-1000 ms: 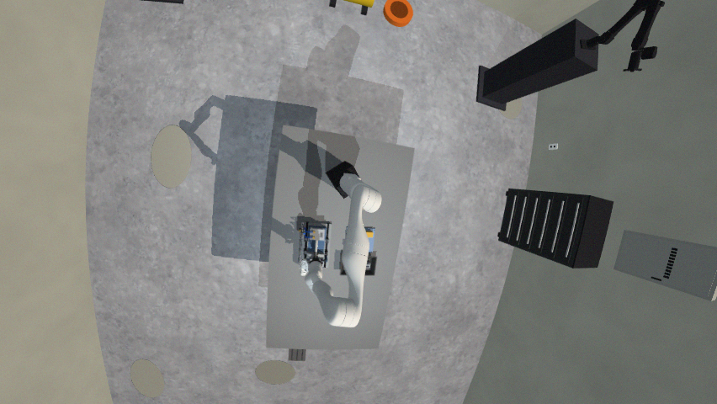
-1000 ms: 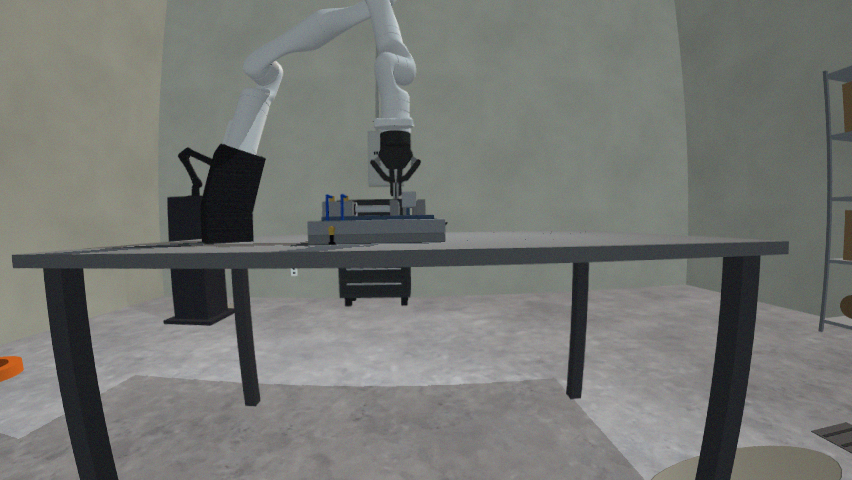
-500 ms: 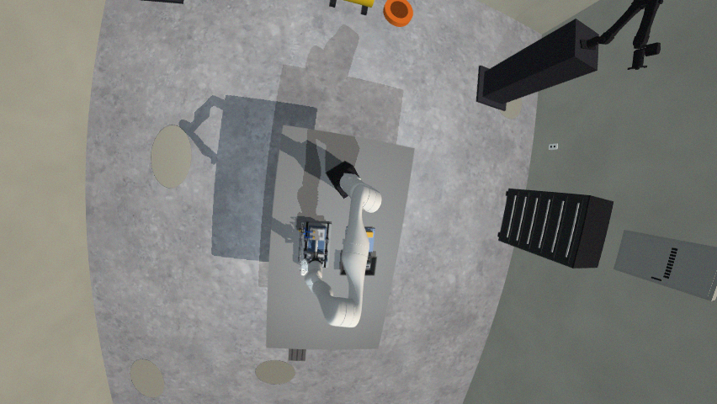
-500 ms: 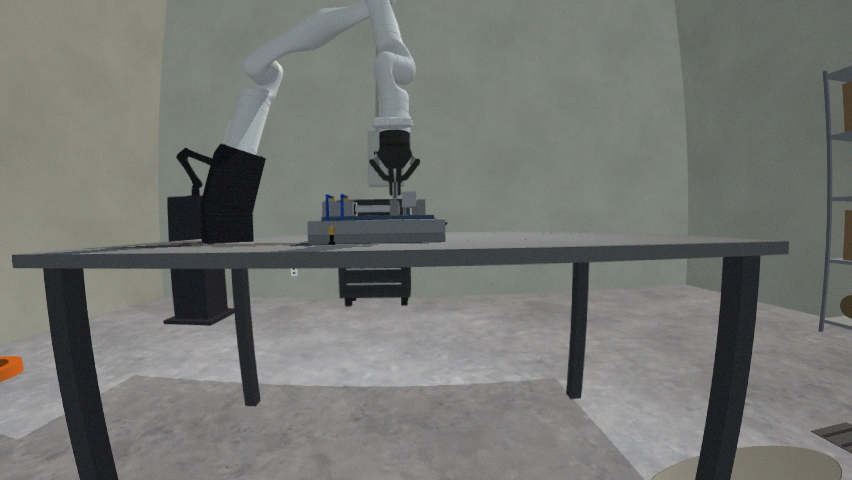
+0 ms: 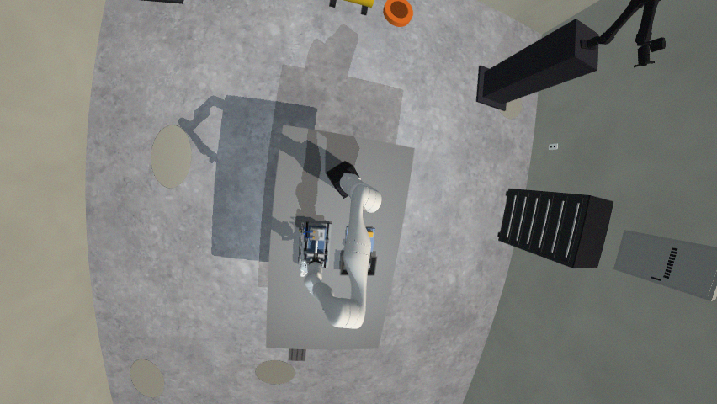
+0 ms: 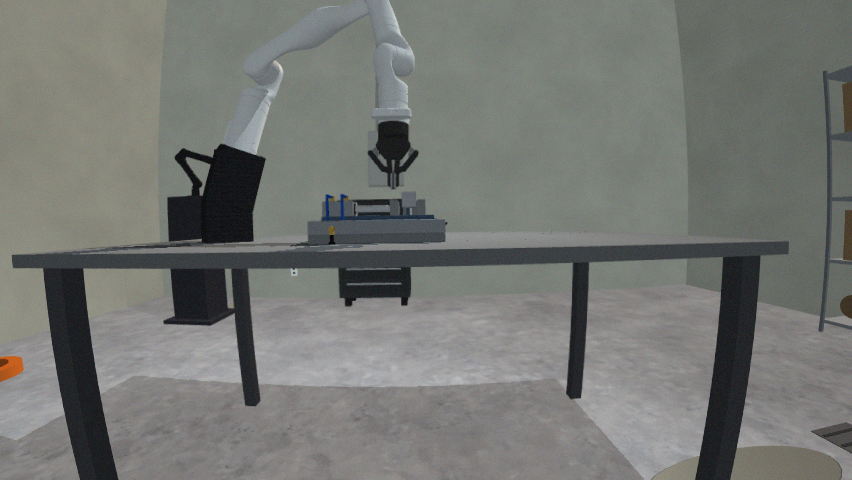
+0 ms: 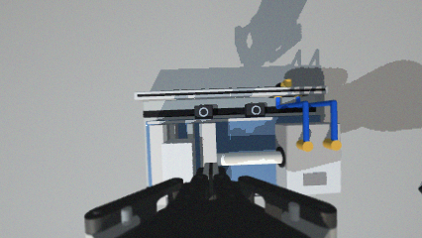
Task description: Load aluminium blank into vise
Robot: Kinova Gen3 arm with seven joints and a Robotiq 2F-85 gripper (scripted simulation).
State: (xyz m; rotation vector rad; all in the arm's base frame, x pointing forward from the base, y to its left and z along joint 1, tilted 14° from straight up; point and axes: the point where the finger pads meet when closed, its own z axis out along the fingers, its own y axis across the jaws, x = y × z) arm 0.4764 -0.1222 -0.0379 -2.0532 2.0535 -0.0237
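The white rod lies 50 mm behind my hand and 70 mm below it. From my hand the other things lie so: brass blank (140 mm behind, 330 mm to the left, 120 mm below); vise (40 mm behind, 100 mm below).
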